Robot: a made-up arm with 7 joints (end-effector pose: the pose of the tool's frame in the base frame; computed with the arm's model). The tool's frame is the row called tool.
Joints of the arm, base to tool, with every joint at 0 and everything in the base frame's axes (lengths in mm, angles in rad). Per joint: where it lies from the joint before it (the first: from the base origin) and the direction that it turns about. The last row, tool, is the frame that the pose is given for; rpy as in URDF.
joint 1: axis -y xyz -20 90 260
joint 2: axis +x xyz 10 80 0
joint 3: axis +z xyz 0 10 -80
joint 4: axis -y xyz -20 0 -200
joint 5: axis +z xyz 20 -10 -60
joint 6: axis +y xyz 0 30 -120
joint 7: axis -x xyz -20 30 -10
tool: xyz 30 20 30 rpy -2.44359 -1.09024 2.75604
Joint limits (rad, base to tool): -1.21..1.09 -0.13..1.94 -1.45..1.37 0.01..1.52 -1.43..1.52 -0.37..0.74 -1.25..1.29
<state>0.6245 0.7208 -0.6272 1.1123 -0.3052 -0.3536 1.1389</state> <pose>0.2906 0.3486 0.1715 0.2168 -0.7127 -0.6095 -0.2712</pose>
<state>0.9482 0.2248 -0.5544 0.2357 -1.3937 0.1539 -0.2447</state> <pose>0.3721 0.2074 0.0967 0.0892 -0.2440 -0.6435 -0.7200</pose>
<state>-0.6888 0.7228 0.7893 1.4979 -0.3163 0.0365 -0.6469</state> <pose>-0.0186 0.4334 0.1401 0.0739 -0.2418 0.7918 0.5559</pose>
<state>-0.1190 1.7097 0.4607 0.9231 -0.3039 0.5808 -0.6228</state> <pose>0.1211 0.4831 0.3993 0.0061 -0.4555 0.4905 0.7429</pose>
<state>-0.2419 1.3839 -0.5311 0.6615 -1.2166 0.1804 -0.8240</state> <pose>0.0687 0.5110 0.1058 0.1976 -0.3896 -0.2469 -0.8650</pose>
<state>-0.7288 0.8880 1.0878 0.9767 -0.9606 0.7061 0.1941</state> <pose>0.0038 0.5132 0.1781 0.5578 0.3864 -0.5834 -0.4462</pose>
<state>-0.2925 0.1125 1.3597 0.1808 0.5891 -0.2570 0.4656</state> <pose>-0.2078 0.2322 -0.1506 0.0591 -0.6277 0.6727 -0.3873</pose>
